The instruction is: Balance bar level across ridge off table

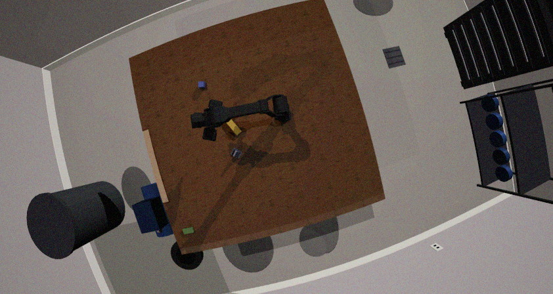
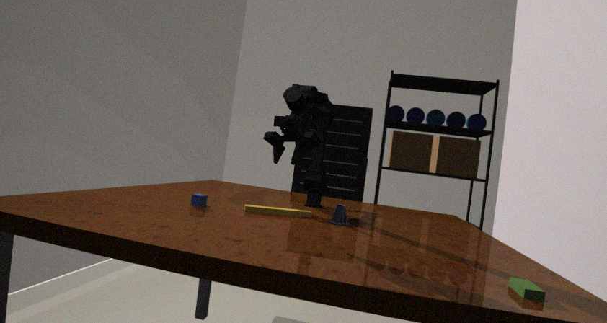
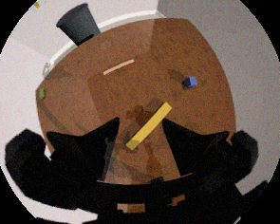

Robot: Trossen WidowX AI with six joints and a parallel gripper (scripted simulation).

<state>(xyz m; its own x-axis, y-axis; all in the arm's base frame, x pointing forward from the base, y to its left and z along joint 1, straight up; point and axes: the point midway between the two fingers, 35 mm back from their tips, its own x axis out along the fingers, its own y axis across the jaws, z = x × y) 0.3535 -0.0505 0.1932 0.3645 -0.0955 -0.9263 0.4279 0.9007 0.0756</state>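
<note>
My gripper tip is 150 mm above the yellow bar, 60 mm past it and 10 mm to the left of it. Also, from my gripper tip: blue cube (240 mm to the right, 140 mm below, 30 mm ahead); green block (550 mm to the left, 370 mm ahead, 150 mm below).
</note>
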